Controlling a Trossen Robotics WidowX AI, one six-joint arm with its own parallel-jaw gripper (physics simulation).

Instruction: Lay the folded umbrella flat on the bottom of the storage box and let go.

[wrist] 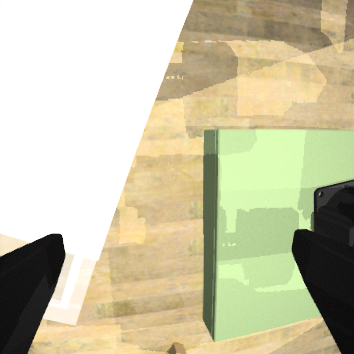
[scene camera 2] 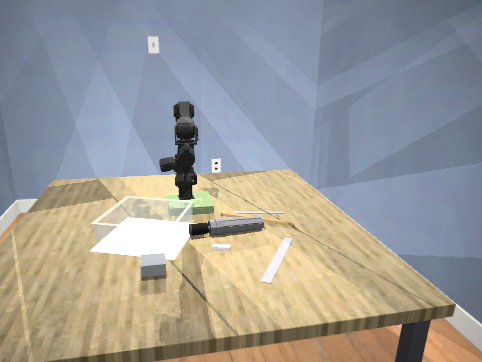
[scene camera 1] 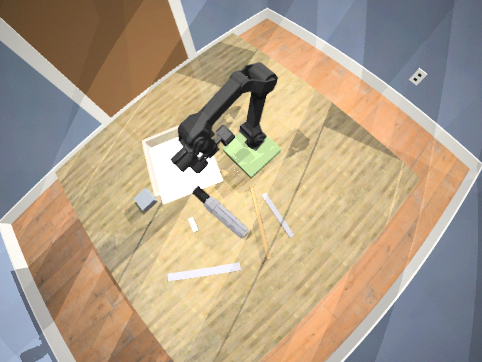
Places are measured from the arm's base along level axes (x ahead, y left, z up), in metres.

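Pixels of known places: gripper, between the fingertips: [wrist: 179, 243] [scene camera 2: 179, 191] [scene camera 1: 216, 153]; arm's base, origin of its link: [wrist: 341, 215] [scene camera 2: 186, 197] [scene camera 1: 254, 141].
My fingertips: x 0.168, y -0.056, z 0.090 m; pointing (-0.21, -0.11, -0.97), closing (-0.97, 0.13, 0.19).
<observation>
For each thing: its middle in the pictures, then the offset to it from my fingertips.
- folded umbrella, middle of its body: [scene camera 2: 227, 225] [scene camera 1: 220, 211] dx +0.158, dy +0.141, dz -0.095 m
- storage box, middle of its body: [scene camera 2: 147, 224] [scene camera 1: 180, 159] dx +0.103, dy -0.137, dz -0.074 m
- grey cube, middle of its body: [scene camera 2: 153, 264] [scene camera 1: 145, 199] dx +0.335, dy -0.147, dz -0.105 m
- small white block, middle of its body: [scene camera 2: 221, 247] [scene camera 1: 193, 224] dx +0.270, dy +0.087, dz -0.117 m
- long white strip, middle of its body: [scene camera 2: 278, 257] [scene camera 1: 203, 272] dx +0.385, dy +0.246, dz -0.122 m
- thin wooden stick, middle of its body: [scene camera 2: 256, 218] [scene camera 1: 259, 221] dx +0.085, dy +0.288, dz -0.117 m
- pale strip, middle of its body: [scene camera 1: 277, 214] [scene camera 2: 258, 212] dx +0.015, dy +0.327, dz -0.122 m
The folded umbrella [scene camera 1: 226, 218] [scene camera 2: 236, 226], grey with a black handle, lies on the table outside the storage box. Its handle end is close to the box's near corner side; I cannot tell if they touch. The storage box [scene camera 1: 150, 166] [scene camera 2: 145, 239] [wrist: 75, 125] has a white bottom and clear, low walls. My gripper [scene camera 1: 203, 149] [wrist: 179, 243] is open and empty, raised above the side of the box nearest the arm's base. In the wrist view its fingers are wide apart. The umbrella does not show there.
The arm stands on a green block [scene camera 1: 251, 164] [scene camera 2: 202, 207] [wrist: 260, 170] beside the box. A grey cube [scene camera 1: 145, 200] [scene camera 2: 153, 266], a small white block [scene camera 1: 193, 224] [scene camera 2: 221, 247], a long white strip [scene camera 1: 204, 272] [scene camera 2: 277, 260], a thin wooden stick [scene camera 1: 259, 220] and a pale strip [scene camera 1: 278, 215] lie around.
</observation>
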